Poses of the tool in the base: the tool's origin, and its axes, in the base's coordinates. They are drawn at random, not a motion.
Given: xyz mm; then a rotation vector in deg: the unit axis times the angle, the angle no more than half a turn.
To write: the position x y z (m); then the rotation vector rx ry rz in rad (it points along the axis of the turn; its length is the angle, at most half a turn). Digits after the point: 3 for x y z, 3 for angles.
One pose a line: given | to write
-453, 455, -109, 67.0, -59.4, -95.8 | -0.453, 0.455, -0.109, 1.169, -1.037, -1.672
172, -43, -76, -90.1, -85.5, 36.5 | 0.172, -0.043, -0.076, -1.573, -1.492, 0.637
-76, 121, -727, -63.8, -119.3, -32.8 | -0.076, 0.121, -0.727, -1.114, -2.082, -0.572
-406, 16, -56, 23.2, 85.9, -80.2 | -0.406, 0.016, -0.056, 0.405, 1.499, -1.400
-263, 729, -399, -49.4, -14.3, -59.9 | -0.263, 0.729, -0.399, -0.862, -0.250, -1.045
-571, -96, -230, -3.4, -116.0, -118.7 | -0.571, -0.096, -0.230, -0.059, -2.025, -2.072
